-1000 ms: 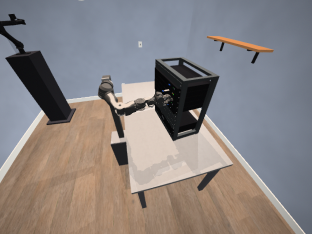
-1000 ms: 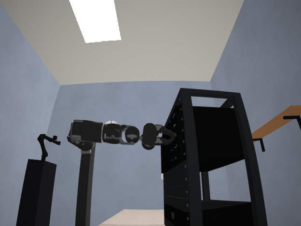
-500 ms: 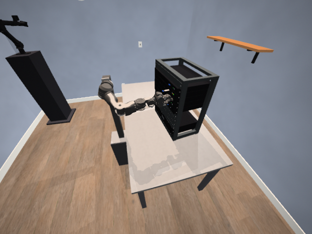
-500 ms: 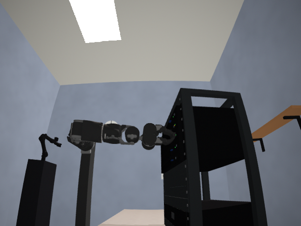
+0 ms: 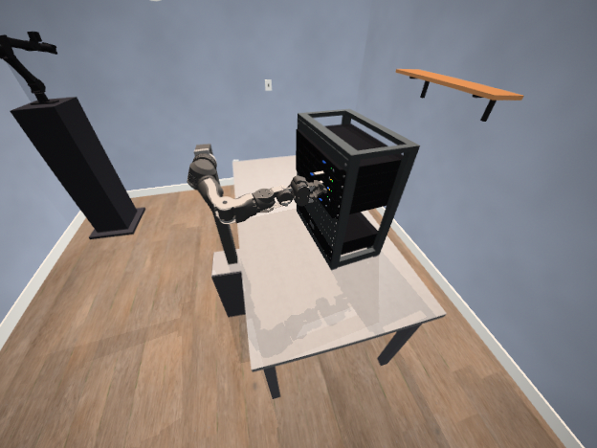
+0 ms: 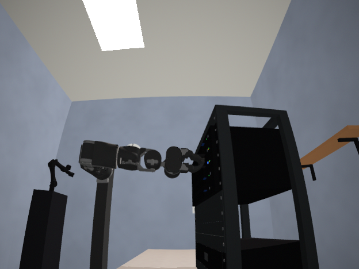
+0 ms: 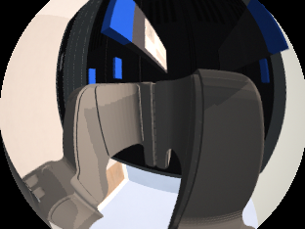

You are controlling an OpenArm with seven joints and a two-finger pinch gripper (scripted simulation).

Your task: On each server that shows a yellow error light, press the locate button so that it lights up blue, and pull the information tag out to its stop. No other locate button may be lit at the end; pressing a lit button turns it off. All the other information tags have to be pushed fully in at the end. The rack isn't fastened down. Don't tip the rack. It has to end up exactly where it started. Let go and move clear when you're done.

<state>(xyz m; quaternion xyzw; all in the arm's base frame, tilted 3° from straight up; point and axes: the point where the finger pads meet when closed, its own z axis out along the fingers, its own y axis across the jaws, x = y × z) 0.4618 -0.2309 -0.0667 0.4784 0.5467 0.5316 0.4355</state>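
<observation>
My gripper is now 20 mm short of the locate button and 40 mm below it. Also, from my hand: information tag 50 mm to the left, 40 mm above.
</observation>
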